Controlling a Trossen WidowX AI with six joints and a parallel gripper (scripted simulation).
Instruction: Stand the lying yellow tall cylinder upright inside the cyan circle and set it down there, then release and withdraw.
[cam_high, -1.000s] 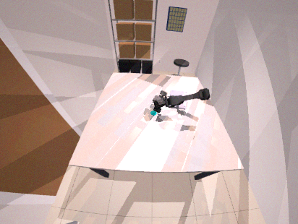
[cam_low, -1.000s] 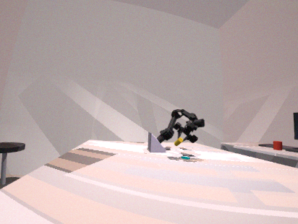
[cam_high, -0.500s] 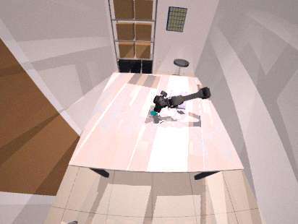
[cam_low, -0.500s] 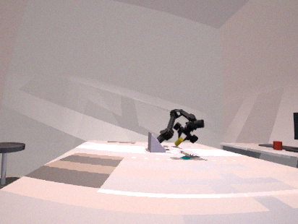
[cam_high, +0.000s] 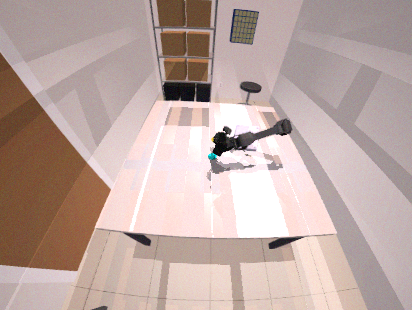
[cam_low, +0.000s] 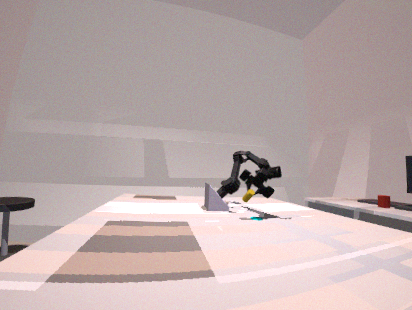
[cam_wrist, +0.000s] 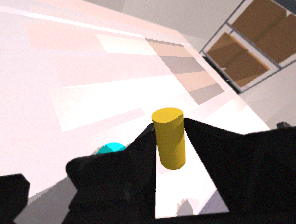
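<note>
Right now the cyan circle is 130 mm below my gripper tip, 40 mm to the left of it and 10 mm ahead of it. Also, from my gripper tip: yellow tall cylinder 20 mm below, 10 mm to the right, 10 mm behind.
</note>
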